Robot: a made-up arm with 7 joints. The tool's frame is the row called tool. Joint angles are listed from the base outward. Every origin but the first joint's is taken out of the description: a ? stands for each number. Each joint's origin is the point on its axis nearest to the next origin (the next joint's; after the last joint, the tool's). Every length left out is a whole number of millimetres.
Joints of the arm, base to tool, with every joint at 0 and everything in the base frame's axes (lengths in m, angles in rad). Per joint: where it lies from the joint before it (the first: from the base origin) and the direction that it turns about. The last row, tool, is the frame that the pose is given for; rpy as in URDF.
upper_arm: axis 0 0 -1 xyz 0 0 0.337
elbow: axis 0 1 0 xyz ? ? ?
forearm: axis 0 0 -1 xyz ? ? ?
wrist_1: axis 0 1 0 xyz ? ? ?
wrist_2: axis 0 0 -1 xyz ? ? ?
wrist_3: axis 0 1 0 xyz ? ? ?
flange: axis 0 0 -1 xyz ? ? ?
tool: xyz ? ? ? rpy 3.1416 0 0
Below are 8 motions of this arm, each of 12 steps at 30 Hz.
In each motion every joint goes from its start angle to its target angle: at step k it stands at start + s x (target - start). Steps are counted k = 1, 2, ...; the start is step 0. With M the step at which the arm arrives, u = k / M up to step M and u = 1 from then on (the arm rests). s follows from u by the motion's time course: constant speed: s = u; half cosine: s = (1 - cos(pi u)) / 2; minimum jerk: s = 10 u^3 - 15 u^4 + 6 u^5.
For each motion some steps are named. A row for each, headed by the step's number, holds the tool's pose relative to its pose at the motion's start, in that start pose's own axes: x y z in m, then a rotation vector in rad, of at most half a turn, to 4 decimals.
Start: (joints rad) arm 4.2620 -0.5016 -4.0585 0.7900 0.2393 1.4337 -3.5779
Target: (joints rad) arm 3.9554 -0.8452 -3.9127 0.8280 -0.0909 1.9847 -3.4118
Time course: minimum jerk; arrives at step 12
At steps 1, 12:
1: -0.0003 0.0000 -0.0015 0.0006 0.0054 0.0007
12: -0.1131 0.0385 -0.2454 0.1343 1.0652 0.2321

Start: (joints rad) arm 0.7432 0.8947 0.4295 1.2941 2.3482 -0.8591 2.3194
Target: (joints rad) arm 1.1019 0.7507 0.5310 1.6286 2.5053 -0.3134 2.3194
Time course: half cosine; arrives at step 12
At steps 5, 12:
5: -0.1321 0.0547 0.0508 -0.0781 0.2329 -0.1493
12: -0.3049 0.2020 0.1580 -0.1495 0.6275 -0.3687

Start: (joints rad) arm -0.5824 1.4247 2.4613 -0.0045 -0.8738 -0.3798 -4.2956
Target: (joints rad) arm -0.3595 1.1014 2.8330 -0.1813 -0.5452 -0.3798 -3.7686
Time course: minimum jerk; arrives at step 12
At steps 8, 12:
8: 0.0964 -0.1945 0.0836 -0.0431 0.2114 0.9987
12: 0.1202 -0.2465 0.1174 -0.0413 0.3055 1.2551

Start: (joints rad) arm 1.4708 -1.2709 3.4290 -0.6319 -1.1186 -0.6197 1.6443
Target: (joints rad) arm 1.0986 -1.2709 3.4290 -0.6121 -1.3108 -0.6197 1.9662
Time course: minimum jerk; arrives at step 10
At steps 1, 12:
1: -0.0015 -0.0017 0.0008 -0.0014 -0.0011 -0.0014
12: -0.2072 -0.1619 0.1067 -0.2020 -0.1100 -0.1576

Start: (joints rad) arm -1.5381 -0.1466 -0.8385 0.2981 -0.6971 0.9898 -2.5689
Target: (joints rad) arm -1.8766 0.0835 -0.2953 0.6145 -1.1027 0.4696 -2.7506
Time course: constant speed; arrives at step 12
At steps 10, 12:
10: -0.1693 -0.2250 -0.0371 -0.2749 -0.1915 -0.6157
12: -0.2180 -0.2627 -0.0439 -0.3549 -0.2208 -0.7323

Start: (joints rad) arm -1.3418 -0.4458 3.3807 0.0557 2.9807 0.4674 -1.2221
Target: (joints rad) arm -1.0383 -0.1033 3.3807 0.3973 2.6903 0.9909 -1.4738
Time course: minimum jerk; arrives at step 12
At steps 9, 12:
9: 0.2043 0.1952 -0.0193 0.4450 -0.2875 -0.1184
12: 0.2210 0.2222 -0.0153 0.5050 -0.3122 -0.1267

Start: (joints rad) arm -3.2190 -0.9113 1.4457 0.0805 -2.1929 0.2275 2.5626
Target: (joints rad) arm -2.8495 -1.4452 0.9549 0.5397 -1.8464 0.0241 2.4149
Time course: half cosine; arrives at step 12
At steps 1, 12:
1: 0.0012 0.0093 0.0014 0.0085 -0.0075 -0.0011
12: -0.0814 0.4180 0.1766 0.3791 -0.2088 -0.2030

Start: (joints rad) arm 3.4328 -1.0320 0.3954 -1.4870 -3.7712 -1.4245 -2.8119
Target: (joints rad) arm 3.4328 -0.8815 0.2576 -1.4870 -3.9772 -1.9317 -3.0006
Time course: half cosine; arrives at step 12
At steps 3, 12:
3: 0.0234 -0.0074 -0.0030 -0.0596 -0.0636 -0.0596
12: 0.1512 -0.0597 0.0051 -0.4025 -0.4401 -0.3503

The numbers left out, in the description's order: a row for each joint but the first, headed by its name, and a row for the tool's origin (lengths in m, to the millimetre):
elbow: 0 -0.015 0
forearm: 0 0 0.559
wrist_1: 0 -0.013 0
wrist_2: 0 0 0.353
wrist_3: 0 -0.001 0
flange: 0 0 0.156
tool: 0 0 0

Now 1 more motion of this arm.
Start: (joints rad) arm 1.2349 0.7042 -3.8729 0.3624 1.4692 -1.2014 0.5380
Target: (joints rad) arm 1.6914 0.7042 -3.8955 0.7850 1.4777 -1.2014 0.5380
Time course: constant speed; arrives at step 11
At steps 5, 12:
5: -0.1142 -0.1608 -0.0262 -0.2348 0.1351 -0.1984
12: -0.2652 -0.3282 0.0200 -0.5428 0.2612 -0.4269

